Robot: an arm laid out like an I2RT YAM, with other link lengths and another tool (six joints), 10 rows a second.
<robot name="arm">
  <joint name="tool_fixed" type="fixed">
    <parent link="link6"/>
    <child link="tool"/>
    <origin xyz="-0.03 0.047 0.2" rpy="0 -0.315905 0.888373"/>
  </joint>
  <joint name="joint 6" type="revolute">
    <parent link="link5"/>
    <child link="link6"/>
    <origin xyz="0 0.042 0.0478" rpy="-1.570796 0 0"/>
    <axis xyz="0 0 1"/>
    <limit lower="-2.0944" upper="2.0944"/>
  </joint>
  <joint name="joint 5" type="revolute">
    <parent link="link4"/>
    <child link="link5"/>
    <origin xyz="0.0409 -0.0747 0.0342" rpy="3.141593 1.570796 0"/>
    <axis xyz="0 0 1"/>
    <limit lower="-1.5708" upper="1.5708"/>
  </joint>
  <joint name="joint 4" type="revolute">
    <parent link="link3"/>
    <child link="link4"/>
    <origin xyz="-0.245 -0.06 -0.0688" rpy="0 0 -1.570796"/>
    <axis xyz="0 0 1"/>
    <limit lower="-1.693" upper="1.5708"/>
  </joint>
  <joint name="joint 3" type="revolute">
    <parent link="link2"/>
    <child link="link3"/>
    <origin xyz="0 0.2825 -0.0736" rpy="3.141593 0 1.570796"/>
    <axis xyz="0 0 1"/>
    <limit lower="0" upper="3.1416"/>
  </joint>
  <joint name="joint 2" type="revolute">
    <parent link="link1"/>
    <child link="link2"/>
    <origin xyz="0.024 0.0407 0.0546" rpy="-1.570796 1.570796 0"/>
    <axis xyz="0 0 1"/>
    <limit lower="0" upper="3.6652"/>
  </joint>
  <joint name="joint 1" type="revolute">
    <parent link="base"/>
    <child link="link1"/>
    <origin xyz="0 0 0.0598" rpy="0 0 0"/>
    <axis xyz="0 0 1"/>
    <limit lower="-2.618" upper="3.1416"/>
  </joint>
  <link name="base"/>
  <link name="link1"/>
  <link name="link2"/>
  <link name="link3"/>
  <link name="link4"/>
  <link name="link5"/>
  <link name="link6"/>
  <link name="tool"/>
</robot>
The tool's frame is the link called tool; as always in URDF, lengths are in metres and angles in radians.
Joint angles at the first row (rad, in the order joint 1, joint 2, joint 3, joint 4, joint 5, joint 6):
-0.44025, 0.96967, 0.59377, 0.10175, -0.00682, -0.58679
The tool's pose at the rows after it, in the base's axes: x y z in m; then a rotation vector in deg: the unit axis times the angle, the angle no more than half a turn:
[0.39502 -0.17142 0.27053 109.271 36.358 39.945]
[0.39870 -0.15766 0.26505 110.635 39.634 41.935]
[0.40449 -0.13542 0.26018 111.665 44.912 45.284]
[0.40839 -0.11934 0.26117 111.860 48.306 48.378]
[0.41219 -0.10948 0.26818 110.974 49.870 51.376]
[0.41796 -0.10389 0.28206 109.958 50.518 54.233]
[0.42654 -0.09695 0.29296 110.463 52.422 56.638]
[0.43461 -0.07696 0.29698 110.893 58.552 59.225]
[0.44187 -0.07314 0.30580 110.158 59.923 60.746]
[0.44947 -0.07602 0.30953 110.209 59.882 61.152]
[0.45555 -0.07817 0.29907 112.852 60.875 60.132]
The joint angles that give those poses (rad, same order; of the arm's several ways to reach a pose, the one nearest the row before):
-0.44028, 0.96471, 0.59539, 0.07964, -0.04420, -0.58407
-0.44026, 0.96205, 0.60467, 0.04124, -0.10318, -0.58007
-0.44023, 0.96362, 0.61782, 0.00037, -0.19637, -0.58544
-0.44022, 0.96638, 0.62783, -0.01534, -0.26514, -0.58581
-0.44023, 0.97166, 0.63208, 0.00325, -0.31175, -0.58102
-0.44026, 0.98760, 0.65875, 0.01839, -0.34729, -0.56955
-0.44025, 1.02213, 0.71708, -0.01038, -0.39388, -0.55839
-0.43952, 1.06374, 0.78924, -0.08496, -0.48503, -0.58337
-0.43873, 1.09545, 0.82851, -0.08729, -0.51360, -0.58645
-0.43870, 1.12827, 0.85591, -0.07881, -0.51764, -0.58147
-0.43873, 1.16509, 0.88445, -0.11579, -0.52122, -0.57936

